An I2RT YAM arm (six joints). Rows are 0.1 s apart.
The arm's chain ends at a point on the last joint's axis. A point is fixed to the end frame.
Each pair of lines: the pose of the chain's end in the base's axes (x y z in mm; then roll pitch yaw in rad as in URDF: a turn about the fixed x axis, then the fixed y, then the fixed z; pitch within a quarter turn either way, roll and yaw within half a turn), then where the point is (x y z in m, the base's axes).
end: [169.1 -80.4 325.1 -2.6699 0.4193 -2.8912]
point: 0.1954 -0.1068 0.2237
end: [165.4 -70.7 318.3 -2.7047 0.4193 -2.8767]
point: 0.1916 -0.0932 0.2159
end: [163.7 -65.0 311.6 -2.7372 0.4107 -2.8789]
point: 0.1885 -0.0845 0.2082
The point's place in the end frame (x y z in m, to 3 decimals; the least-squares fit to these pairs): 0.024 0.017 0.104
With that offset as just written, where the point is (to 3 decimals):
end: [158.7 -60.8 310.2 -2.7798 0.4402 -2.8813]
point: 0.186 -0.075 0.207
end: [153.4 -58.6 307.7 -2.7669 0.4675 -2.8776]
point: 0.183 -0.074 0.205
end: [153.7 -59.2 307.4 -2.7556 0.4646 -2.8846]
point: 0.183 -0.076 0.205
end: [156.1 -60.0 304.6 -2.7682 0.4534 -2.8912]
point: 0.184 -0.076 0.201
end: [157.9 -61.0 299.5 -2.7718 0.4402 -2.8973]
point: 0.185 -0.077 0.196
